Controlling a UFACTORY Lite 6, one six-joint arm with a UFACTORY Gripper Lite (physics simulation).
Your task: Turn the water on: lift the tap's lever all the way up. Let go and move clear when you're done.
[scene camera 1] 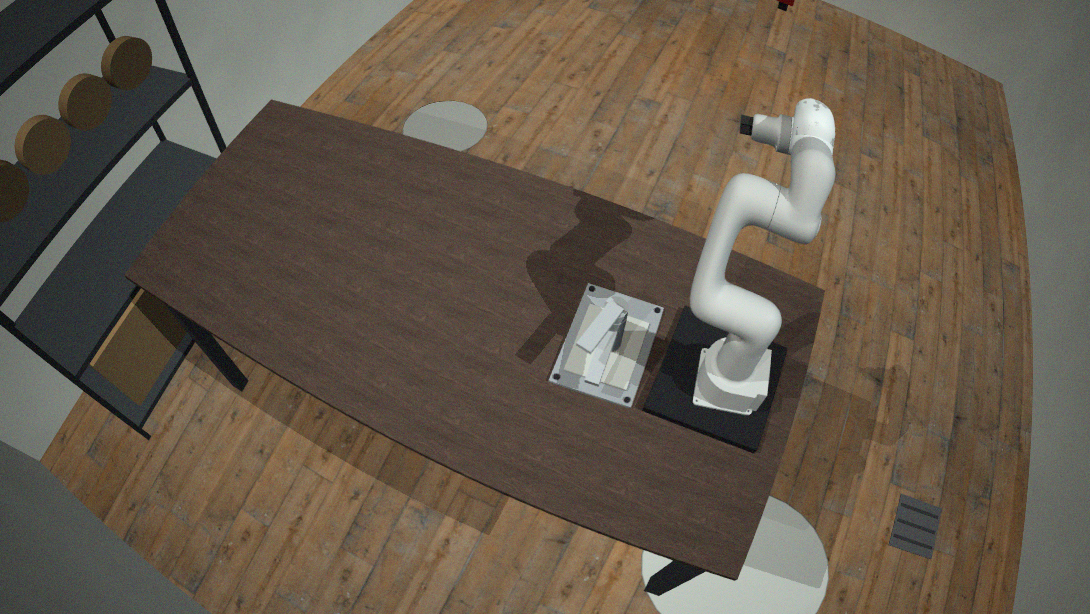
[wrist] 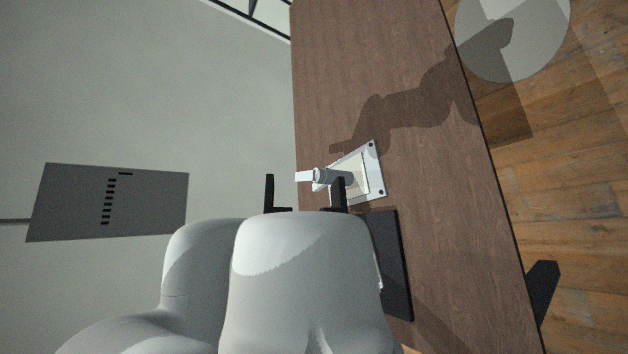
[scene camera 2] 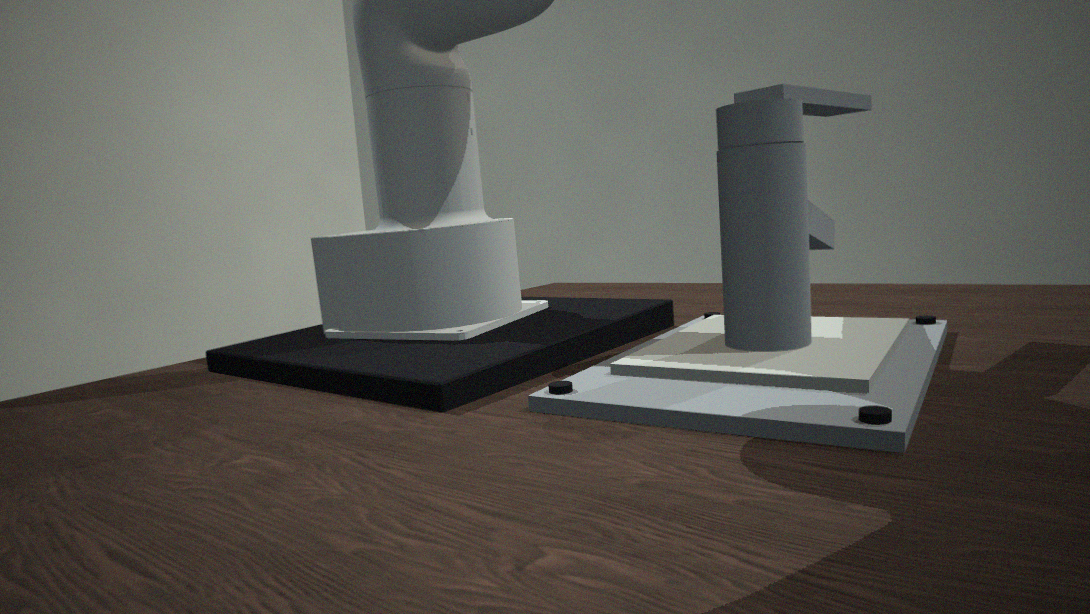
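Seen in the pictures: hand at its tool point: [scene camera 1: 745,125] [wrist: 304,195]; arm's base at its link origin: [scene camera 1: 724,381] [scene camera 2: 444,321].
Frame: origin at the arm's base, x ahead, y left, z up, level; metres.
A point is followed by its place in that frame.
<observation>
The grey tap [scene camera 1: 620,332] {x 0.235, y -0.020, z 0.069 m} [scene camera 2: 765,244] {x 0.257, y -0.060, z 0.053 m} [wrist: 337,176] stands upright on a cream plate on a light base board [scene camera 1: 565,371] {x 0.322, y 0.047, z -0.010 m} [scene camera 2: 686,404] {x 0.236, y -0.146, z -0.011 m} [wrist: 376,170] {x 0.232, y -0.142, z -0.011 m}. Its flat lever [scene camera 1: 600,325] {x 0.273, y 0.014, z 0.138 m} [scene camera 2: 835,99] {x 0.288, y 0.013, z 0.132 m} [wrist: 304,176] {x 0.268, y 0.007, z 0.137 m} sits on top of the column and sticks out to one side, looking about level in scene camera 2; its exact tilt is hard to tell. The spout [scene camera 1: 597,369] {x 0.261, y 0.064, z 0.063 m} [scene camera 2: 821,226] {x 0.275, y 0.044, z 0.056 m} sticks out lower down the column. My gripper [scene camera 1: 745,124] [wrist: 304,192] {x 0.074, y -0.351, z 0.375 m} is open and empty, high up and well apart from the tap. It does not show in scene camera 2.
My arm's base [scene camera 1: 732,381] {x 0.001, y 0.039, z 0.082 m} [scene camera 2: 415,278] {x 0.022, y -0.059, z 0.041 m} stands on a black plate [scene camera 1: 671,381] {x 0.112, y 0.024, z 0.001 m} [scene camera 2: 381,366] {x 0.051, y -0.134, z -0.003 m} [wrist: 395,270] {x -0.028, y -0.113, z -0.002 m} beside the tap's board. Both are on the dark wooden table [scene camera 1: 366,266] {x 0.812, y -0.091, z -0.019 m} [scene camera 2: 343,488] {x 0.134, y -0.255, z -0.019 m} [wrist: 430,210] {x 0.087, y -0.239, z -0.019 m}. A shelf unit [scene camera 1: 183,61] stands past the table's far left end.
</observation>
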